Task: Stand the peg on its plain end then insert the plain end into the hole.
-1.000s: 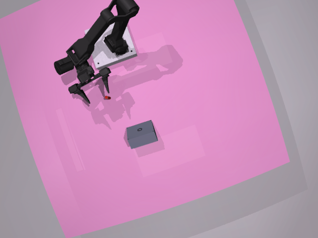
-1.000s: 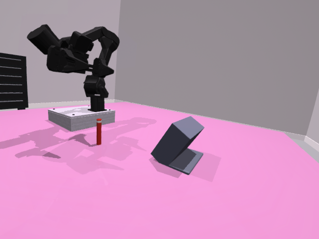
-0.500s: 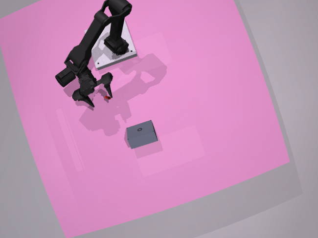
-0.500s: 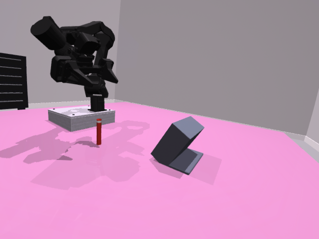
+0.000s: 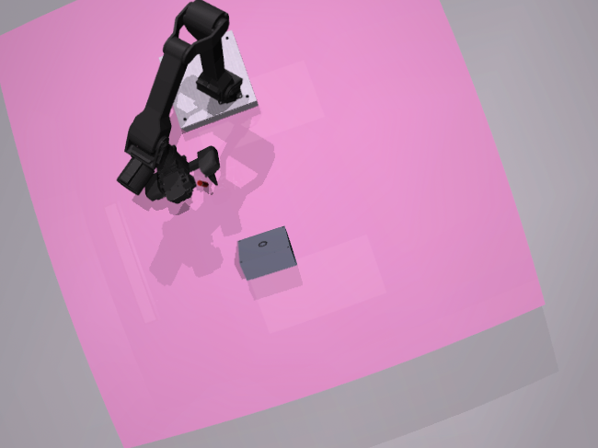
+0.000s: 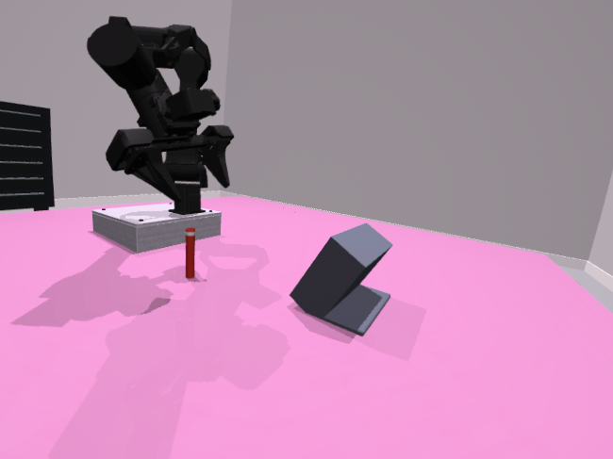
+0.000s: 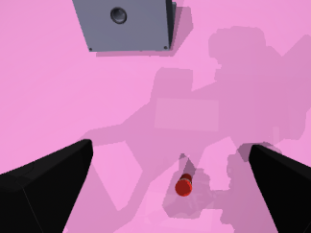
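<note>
Right now the red peg is 8 cm below my gripper tip, 3 cm behind it and 1 cm to the right of it. Round my gripper tip: grey foot 21 cm ahead, 14 cm below, 10 cm to the left; then sloped panel 19 cm ahead, 10 cm to the left, 9 cm below.
</note>
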